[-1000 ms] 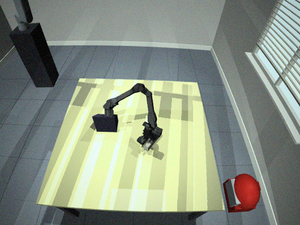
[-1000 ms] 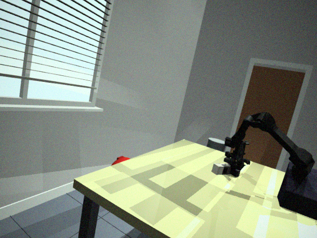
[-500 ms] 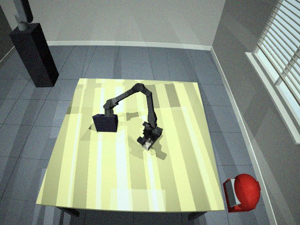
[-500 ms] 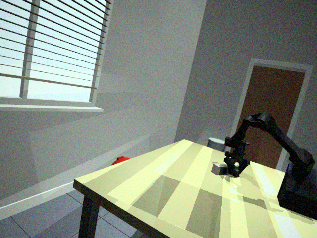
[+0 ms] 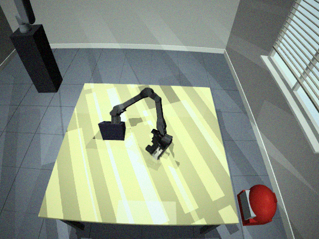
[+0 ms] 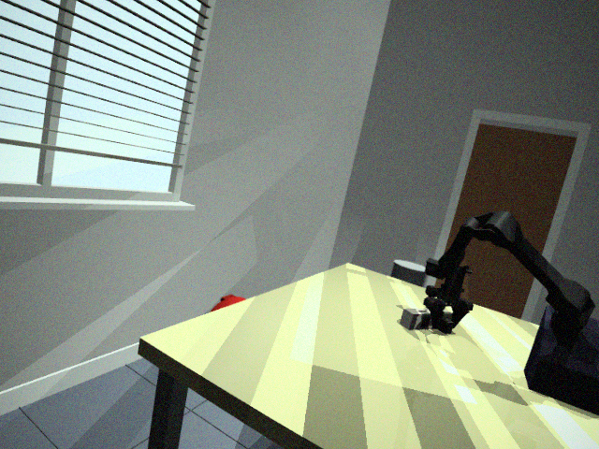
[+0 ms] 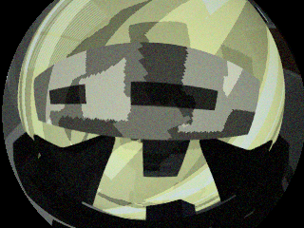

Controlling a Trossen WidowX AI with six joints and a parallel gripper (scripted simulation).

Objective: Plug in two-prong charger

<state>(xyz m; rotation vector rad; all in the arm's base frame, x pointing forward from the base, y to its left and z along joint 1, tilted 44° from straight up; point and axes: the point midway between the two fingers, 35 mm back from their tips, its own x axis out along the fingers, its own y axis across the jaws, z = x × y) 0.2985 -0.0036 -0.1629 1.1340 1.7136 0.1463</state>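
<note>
My gripper tip is 10 mm short of the charger, 10 mm to the left of it and 10 mm below it.
</note>
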